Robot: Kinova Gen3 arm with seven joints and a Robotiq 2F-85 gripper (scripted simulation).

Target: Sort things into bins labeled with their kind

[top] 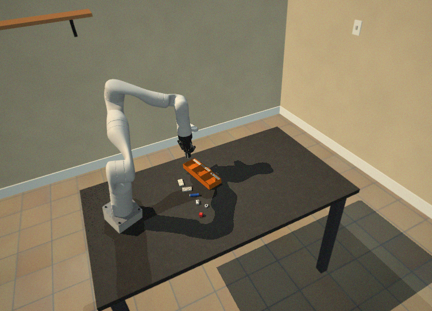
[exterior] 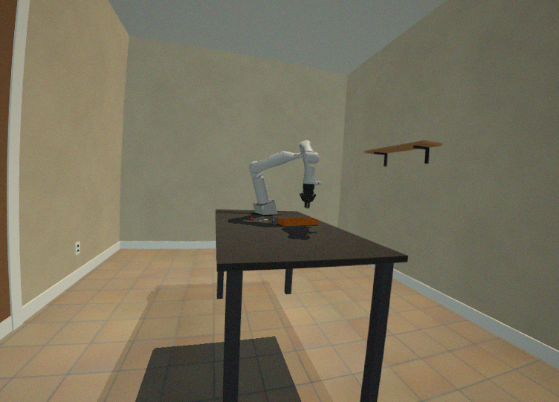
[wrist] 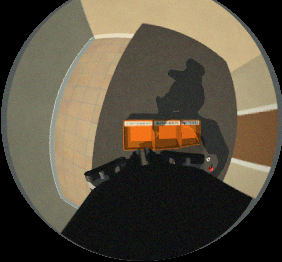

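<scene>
The blue cylinder is 5 cm behind my hand, 21 cm to the right of it and 11 cm below it. The rest, counted from my hand: grey nut 2 cm behind, 30 cm to the right, 11 cm below; red die 6 cm behind, 35 cm to the right, 11 cm below.
</scene>
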